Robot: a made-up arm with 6 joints.
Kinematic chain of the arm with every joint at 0, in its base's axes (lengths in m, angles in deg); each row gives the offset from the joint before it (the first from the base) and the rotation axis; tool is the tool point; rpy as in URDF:
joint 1: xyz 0 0 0.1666 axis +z
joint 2: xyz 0 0 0 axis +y
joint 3: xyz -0.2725 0 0.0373 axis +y
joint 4: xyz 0.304 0 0.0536 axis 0.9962 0 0.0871
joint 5: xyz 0 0 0 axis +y
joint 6: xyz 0.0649 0 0.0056 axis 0.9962 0 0.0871
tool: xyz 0 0 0 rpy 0 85 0
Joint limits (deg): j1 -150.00..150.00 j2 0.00..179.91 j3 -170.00..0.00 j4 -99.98..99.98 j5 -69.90..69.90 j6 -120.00..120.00
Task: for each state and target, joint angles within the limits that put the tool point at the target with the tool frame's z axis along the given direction. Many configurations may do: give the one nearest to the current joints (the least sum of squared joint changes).
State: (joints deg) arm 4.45 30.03 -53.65 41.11 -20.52 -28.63
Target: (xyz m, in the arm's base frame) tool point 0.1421 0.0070 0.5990 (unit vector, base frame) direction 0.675 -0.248 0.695
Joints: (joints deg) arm 13.25 46.44 -68.53 48.91 -31.70 -28.63
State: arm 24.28 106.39 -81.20 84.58 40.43 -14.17
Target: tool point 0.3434 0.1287 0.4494 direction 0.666 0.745 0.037
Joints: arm 14.95 82.61 -73.60 99.87 33.80 -14.17
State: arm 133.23 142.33 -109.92 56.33 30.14 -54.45
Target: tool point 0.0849 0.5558 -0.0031 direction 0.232 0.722 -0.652
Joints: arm 82.18 159.54 -112.13 80.38 -7.67 -54.44
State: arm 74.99 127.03 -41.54 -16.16 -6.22 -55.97
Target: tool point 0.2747 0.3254 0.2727 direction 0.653 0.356 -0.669
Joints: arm 52.47 101.85 -71.11 -44.43 25.46 -55.97
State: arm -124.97 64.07 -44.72 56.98 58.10 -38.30
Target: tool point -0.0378 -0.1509 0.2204 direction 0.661 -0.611 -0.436
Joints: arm -126.05 55.25 -13.38 72.27 69.79 -38.30
